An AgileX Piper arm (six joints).
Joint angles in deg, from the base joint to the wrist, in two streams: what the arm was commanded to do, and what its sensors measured. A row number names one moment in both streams.
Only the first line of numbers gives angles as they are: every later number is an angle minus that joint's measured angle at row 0.
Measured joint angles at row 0: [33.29 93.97 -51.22 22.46 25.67 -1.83]
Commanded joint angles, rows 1 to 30: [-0.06 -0.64 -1.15 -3.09 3.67 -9.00]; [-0.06 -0.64 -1.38 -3.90 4.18 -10.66]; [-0.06 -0.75 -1.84 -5.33 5.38 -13.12]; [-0.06 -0.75 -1.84 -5.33 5.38 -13.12]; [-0.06 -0.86 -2.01 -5.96 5.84 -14.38]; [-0.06 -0.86 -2.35 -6.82 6.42 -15.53]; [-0.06 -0.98 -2.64 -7.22 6.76 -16.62]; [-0.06 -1.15 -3.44 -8.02 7.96 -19.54]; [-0.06 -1.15 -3.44 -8.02 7.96 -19.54]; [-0.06 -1.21 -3.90 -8.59 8.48 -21.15]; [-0.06 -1.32 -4.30 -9.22 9.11 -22.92]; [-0.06 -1.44 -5.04 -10.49 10.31 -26.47]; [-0.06 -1.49 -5.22 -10.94 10.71 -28.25]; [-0.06 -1.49 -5.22 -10.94 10.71 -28.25]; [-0.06 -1.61 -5.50 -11.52 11.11 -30.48]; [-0.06 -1.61 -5.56 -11.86 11.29 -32.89]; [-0.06 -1.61 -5.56 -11.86 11.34 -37.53]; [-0.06 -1.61 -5.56 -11.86 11.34 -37.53]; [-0.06 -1.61 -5.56 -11.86 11.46 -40.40]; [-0.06 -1.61 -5.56 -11.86 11.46 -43.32]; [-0.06 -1.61 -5.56 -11.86 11.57 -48.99]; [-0.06 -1.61 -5.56 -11.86 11.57 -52.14]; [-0.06 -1.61 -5.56 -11.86 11.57 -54.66]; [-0.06 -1.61 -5.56 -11.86 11.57 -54.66]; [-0.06 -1.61 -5.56 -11.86 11.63 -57.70]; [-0.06 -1.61 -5.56 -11.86 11.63 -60.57]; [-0.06 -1.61 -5.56 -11.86 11.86 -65.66]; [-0.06 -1.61 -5.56 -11.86 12.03 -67.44]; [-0.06 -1.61 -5.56 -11.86 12.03 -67.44]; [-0.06 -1.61 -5.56 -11.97 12.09 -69.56]
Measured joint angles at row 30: [0.00 -1.32 -5.33 -11.75 11.40 -62.28]
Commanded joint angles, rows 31 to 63: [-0.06 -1.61 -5.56 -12.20 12.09 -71.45]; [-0.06 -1.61 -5.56 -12.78 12.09 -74.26]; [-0.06 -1.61 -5.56 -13.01 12.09 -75.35]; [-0.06 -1.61 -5.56 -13.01 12.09 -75.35]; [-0.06 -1.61 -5.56 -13.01 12.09 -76.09]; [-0.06 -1.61 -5.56 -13.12 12.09 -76.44]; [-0.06 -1.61 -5.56 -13.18 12.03 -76.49]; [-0.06 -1.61 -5.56 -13.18 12.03 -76.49]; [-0.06 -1.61 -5.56 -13.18 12.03 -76.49]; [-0.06 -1.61 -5.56 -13.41 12.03 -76.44]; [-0.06 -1.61 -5.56 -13.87 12.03 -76.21]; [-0.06 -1.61 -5.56 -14.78 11.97 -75.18]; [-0.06 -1.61 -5.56 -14.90 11.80 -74.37]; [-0.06 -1.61 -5.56 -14.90 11.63 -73.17]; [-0.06 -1.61 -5.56 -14.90 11.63 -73.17]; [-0.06 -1.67 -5.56 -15.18 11.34 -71.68]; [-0.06 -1.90 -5.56 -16.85 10.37 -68.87]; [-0.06 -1.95 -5.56 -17.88 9.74 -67.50]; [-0.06 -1.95 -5.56 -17.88 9.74 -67.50]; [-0.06 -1.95 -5.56 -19.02 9.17 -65.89]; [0.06 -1.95 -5.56 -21.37 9.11 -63.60]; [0.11 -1.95 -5.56 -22.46 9.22 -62.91]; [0.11 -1.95 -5.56 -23.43 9.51 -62.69]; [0.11 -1.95 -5.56 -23.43 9.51 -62.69]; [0.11 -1.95 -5.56 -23.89 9.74 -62.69]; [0.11 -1.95 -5.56 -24.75 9.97 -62.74]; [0.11 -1.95 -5.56 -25.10 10.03 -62.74]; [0.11 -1.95 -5.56 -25.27 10.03 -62.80]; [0.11 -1.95 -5.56 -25.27 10.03 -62.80]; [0.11 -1.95 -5.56 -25.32 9.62 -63.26]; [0.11 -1.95 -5.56 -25.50 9.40 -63.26]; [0.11 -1.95 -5.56 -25.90 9.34 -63.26]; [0.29 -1.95 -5.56 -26.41 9.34 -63.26]
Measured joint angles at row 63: [0.06 -1.44 -5.33 -25.55 9.28 -63.09]
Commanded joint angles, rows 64 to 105: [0.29 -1.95 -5.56 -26.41 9.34 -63.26]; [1.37 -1.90 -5.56 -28.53 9.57 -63.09]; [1.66 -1.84 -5.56 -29.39 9.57 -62.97]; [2.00 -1.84 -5.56 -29.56 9.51 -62.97]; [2.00 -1.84 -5.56 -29.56 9.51 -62.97]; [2.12 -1.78 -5.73 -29.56 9.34 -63.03]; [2.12 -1.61 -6.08 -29.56 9.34 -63.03]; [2.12 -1.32 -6.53 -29.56 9.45 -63.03]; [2.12 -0.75 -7.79 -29.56 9.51 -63.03]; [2.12 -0.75 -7.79 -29.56 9.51 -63.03]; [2.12 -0.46 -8.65 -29.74 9.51 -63.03]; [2.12 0.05 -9.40 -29.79 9.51 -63.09]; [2.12 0.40 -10.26 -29.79 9.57 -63.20]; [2.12 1.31 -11.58 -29.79 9.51 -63.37]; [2.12 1.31 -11.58 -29.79 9.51 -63.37]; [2.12 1.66 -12.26 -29.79 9.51 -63.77]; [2.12 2.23 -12.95 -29.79 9.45 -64.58]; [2.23 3.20 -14.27 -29.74 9.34 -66.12]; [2.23 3.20 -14.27 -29.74 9.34 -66.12]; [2.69 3.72 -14.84 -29.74 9.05 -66.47]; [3.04 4.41 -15.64 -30.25 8.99 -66.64]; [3.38 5.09 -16.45 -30.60 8.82 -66.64]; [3.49 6.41 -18.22 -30.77 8.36 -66.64]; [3.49 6.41 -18.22 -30.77 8.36 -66.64]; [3.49 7.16 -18.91 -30.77 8.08 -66.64]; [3.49 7.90 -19.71 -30.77 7.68 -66.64]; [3.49 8.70 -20.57 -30.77 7.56 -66.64]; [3.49 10.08 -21.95 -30.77 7.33 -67.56]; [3.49 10.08 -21.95 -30.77 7.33 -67.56]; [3.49 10.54 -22.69 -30.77 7.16 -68.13]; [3.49 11.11 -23.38 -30.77 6.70 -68.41]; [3.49 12.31 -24.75 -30.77 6.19 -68.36]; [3.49 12.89 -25.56 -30.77 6.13 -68.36]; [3.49 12.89 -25.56 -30.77 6.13 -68.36]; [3.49 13.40 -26.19 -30.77 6.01 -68.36]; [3.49 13.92 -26.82 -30.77 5.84 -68.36]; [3.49 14.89 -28.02 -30.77 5.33 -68.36]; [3.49 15.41 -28.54 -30.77 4.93 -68.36]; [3.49 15.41 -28.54 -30.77 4.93 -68.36]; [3.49 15.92 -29.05 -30.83 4.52 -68.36]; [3.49 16.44 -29.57 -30.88 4.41 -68.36]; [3.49 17.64 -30.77 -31.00 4.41 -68.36]
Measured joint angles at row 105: [3.32 16.21 -29.05 -30.71 5.04 -67.73]
